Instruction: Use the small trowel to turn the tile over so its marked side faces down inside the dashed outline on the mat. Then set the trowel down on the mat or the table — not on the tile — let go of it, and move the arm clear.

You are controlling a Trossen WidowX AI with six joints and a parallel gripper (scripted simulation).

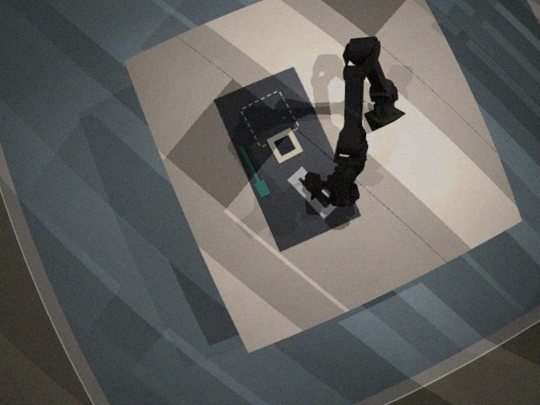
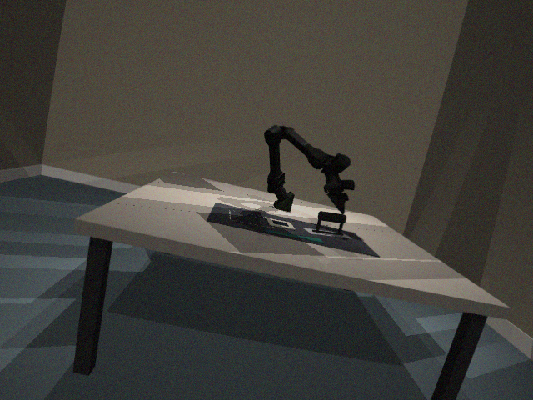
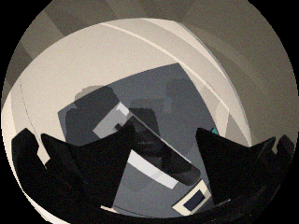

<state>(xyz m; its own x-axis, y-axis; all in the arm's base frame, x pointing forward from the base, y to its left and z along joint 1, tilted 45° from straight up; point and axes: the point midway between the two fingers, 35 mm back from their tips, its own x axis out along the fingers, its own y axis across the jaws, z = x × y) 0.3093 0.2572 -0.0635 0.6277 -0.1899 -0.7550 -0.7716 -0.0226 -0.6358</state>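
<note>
My gripper tip is 50 mm short of the dark mat, 190 mm to the left of it and 120 mm above it. The rest, counted from my gripper tip: teal trowel 190 mm ahead, 150 mm to the right, 100 mm below; tile 50 mm ahead, 230 mm to the right, 100 mm below.
</note>
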